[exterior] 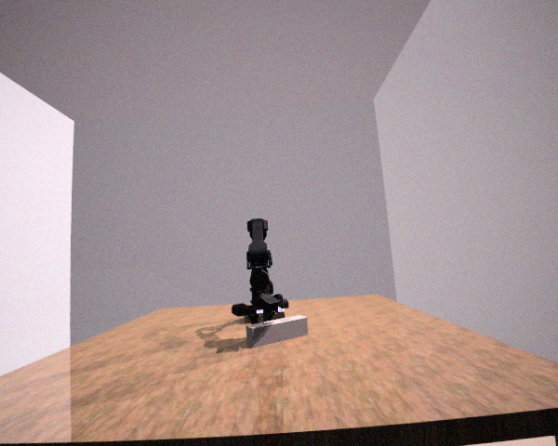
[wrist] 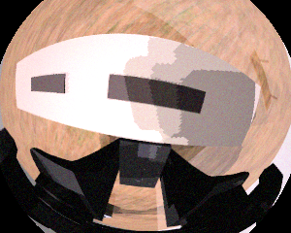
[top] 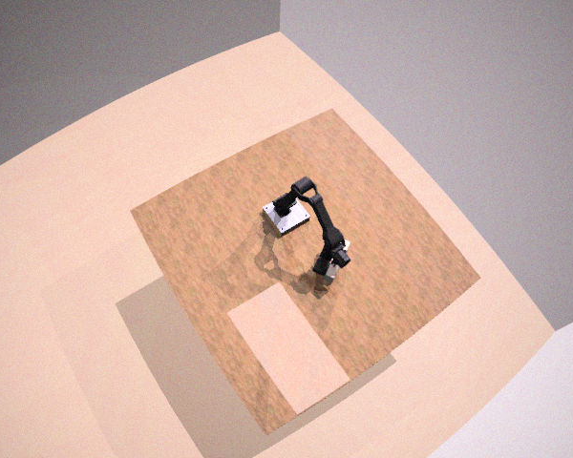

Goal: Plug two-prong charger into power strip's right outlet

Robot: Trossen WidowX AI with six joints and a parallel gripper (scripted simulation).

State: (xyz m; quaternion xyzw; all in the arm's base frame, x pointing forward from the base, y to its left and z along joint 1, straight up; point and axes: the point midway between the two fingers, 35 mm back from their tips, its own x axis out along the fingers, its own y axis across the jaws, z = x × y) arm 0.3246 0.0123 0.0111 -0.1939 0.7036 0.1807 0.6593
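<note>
The dark two-prong charger is 1 cm to the left of my gripper tip, 1 cm ahead of it and 1 cm above it.
</note>
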